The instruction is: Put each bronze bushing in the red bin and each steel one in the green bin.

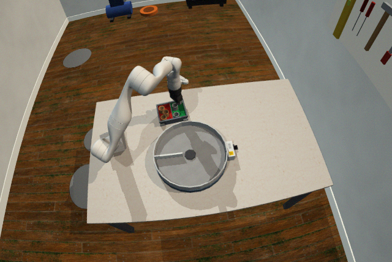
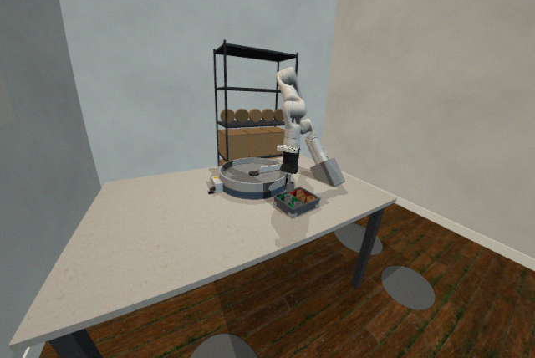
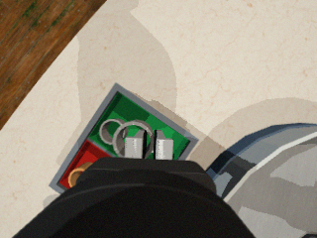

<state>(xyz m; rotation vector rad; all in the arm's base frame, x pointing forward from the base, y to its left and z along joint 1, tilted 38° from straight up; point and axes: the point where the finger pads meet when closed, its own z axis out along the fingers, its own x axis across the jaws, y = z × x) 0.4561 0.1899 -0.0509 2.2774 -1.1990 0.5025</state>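
Now: the bin 120 mm below my hand, 60 mm behind it and 10 mm to the left of it. Also, from my hand: grey turntable 330 mm to the right, 90 mm below, 10 mm behind.
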